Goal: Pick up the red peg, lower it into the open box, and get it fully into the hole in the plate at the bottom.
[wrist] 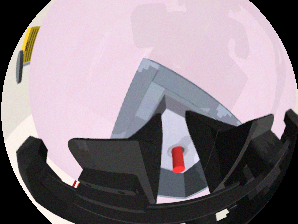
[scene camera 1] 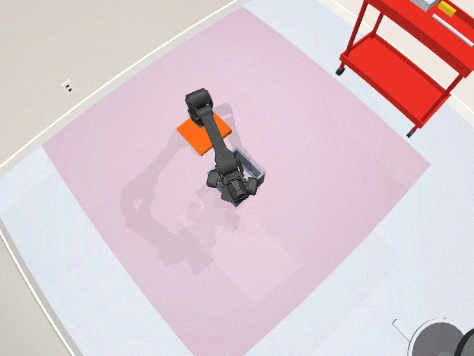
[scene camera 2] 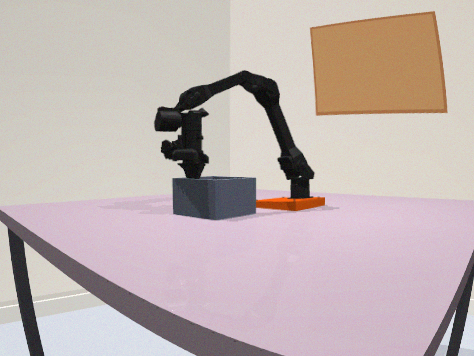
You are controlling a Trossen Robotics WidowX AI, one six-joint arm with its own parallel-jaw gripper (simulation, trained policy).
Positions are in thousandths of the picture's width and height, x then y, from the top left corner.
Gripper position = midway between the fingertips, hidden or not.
In view: my gripper (scene camera 2: 406, 532), a grey box (scene camera 2: 444, 555) and a plate (wrist: 592, 600).
The grey box also shows in the wrist view (wrist: 512, 364). My gripper shows as well in the wrist view (wrist: 582, 520). Scene camera 2 misses the plate, which is hidden by the grey box.
